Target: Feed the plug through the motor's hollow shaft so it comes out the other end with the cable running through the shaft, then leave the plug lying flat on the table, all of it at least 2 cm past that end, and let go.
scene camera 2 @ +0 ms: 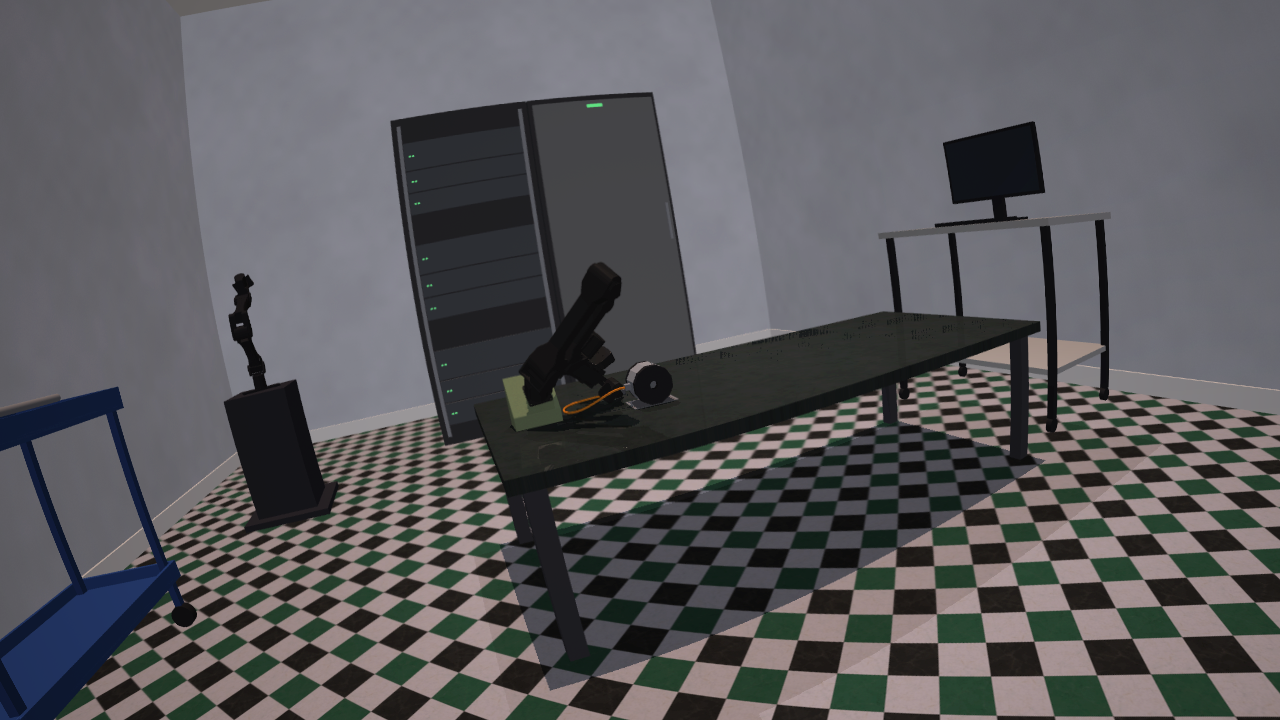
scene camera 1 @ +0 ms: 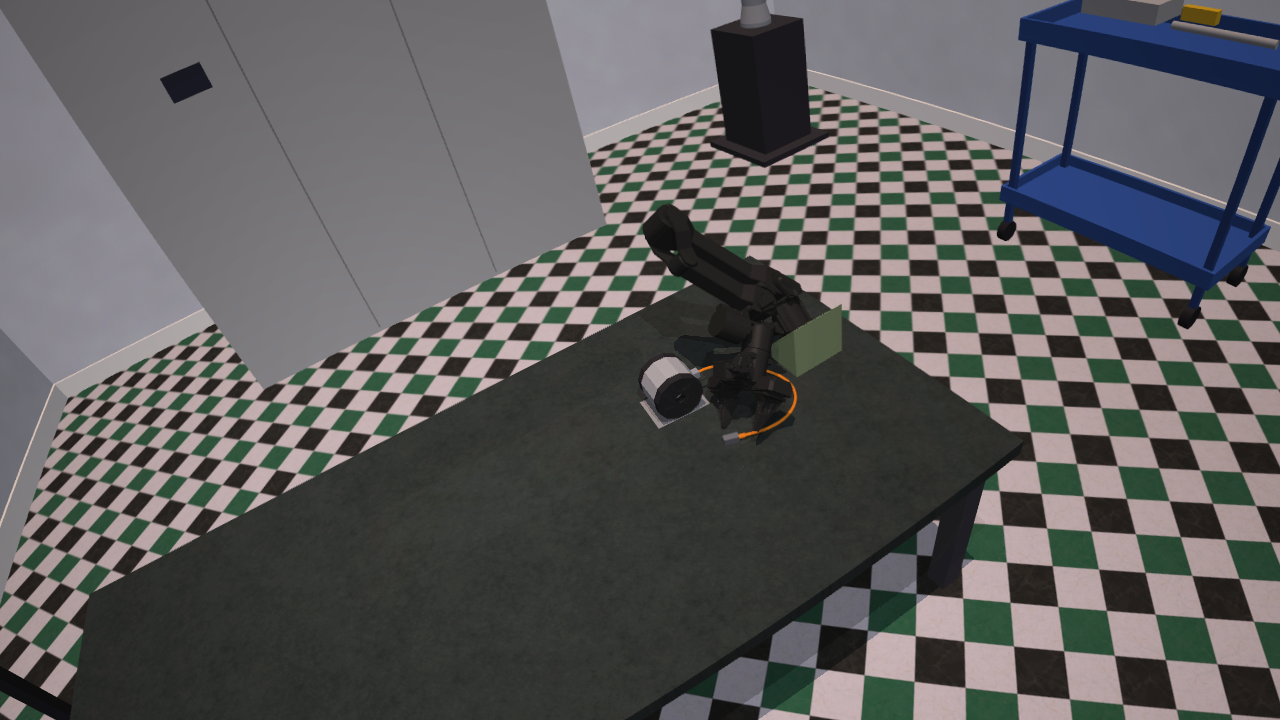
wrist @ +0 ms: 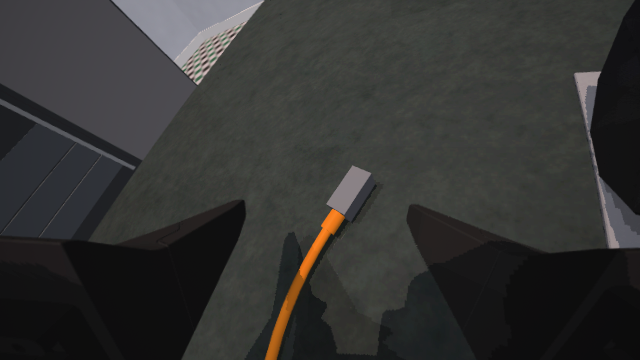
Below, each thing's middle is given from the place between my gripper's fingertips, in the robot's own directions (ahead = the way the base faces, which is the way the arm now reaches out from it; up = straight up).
Right now the grey plug (wrist: 347, 199) is 20 mm below my hand, 20 mm ahead of it and 10 mm to the right of it. Round my hand: light plate (wrist: 612, 206) 170 mm to the right, 40 mm ahead, 20 mm below.
